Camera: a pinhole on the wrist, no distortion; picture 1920 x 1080 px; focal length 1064.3 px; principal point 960.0 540.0 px. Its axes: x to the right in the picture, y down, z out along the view. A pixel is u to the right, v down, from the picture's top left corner.
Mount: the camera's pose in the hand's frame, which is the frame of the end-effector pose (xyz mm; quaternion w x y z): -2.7 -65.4 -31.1 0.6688 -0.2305 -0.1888 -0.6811
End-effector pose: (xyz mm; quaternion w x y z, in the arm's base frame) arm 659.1 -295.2 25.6 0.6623 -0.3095 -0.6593 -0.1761
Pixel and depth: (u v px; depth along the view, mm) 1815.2 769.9 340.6
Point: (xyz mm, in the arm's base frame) 294.8 -97.3 109.4
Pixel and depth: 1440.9 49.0 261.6
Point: 448.3 -156.8 -93.2
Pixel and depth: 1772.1 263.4 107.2
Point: 531.7 -285.2 8.5
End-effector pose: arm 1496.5 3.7 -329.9 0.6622 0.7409 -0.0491 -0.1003
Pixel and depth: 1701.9 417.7 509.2
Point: 1337.2 -557.1 -455.6
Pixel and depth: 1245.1 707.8 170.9
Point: 1501.3 -132.8 -353.9
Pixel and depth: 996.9 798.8 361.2
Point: 1551.2 -294.1 -242.0
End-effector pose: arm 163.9 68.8 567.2 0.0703 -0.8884 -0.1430 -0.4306
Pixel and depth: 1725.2 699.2 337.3
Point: 464.2 248.9 385.2
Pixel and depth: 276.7 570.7 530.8
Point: 510.0 -358.9 470.5
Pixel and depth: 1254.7 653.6 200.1
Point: 304.5 114.1 490.1
